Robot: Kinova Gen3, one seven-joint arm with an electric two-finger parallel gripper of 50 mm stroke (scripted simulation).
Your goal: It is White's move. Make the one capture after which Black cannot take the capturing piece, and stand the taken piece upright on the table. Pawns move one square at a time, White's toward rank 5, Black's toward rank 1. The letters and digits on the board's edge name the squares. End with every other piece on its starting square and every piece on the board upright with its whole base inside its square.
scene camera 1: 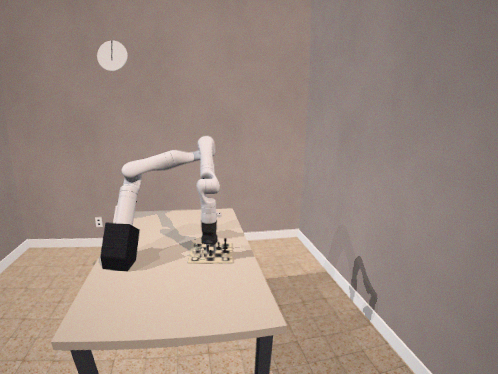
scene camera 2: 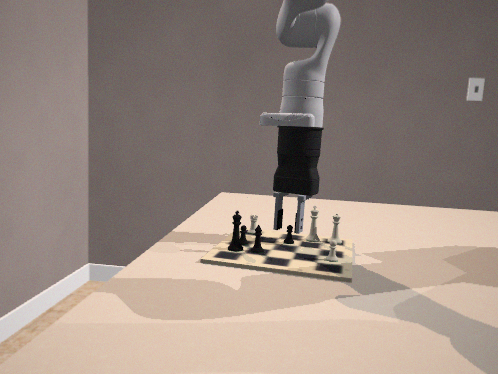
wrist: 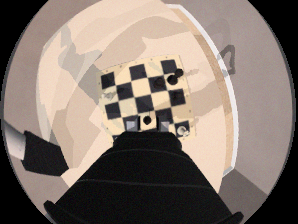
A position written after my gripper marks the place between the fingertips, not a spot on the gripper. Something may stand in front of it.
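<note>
Scene camera 2: my gripper [scene camera 2: 287,230] visible. Wrist view: gripper [wrist: 148,121], plus a chessboard [wrist: 131,84].
</note>
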